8 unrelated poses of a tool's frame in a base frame.
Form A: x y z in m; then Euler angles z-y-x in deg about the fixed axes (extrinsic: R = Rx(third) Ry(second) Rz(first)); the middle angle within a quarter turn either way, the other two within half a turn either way.
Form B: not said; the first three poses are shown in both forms.
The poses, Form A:
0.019 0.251 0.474 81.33 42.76 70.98
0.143 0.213 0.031 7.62 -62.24 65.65
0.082 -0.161 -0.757 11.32 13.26 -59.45
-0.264 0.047 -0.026 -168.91 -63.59 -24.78
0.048 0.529 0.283 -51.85 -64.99 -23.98
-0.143 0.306 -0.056 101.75 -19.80 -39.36
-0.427 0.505 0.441 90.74 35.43 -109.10
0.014 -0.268 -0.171 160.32 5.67 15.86
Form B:
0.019 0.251 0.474 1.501 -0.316 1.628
0.143 0.213 0.031 0.954 -1.020 -0.509
0.082 -0.161 -0.757 -1.007 0.311 0.059
-0.264 0.047 -0.026 1.388 -0.649 -2.288
0.048 0.529 0.283 0.155 -1.182 -0.560
-0.143 0.306 -0.056 -0.796 0.369 1.797
-0.427 0.505 0.441 -0.987 1.591 0.515
0.014 -0.268 -0.171 0.205 -0.364 2.784

